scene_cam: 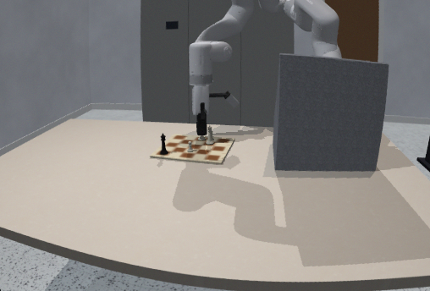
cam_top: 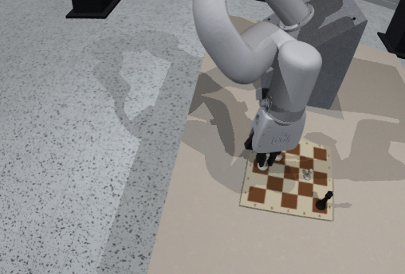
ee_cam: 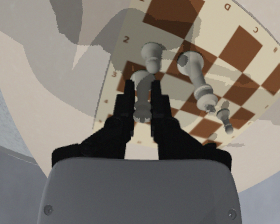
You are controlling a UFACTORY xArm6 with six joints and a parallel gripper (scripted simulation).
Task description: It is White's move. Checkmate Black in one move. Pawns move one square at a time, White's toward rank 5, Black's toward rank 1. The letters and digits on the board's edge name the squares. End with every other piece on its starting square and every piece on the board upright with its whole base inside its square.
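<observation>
Now: the tall white piece 4 cm to the left of my hand, 3 cm behind it and 1 cm below it. Also, from my hand: chessboard 7 cm to the left, 4 cm below, 1 cm ahead; then black king 14 cm to the left, 9 cm ahead, 1 cm below.
</observation>
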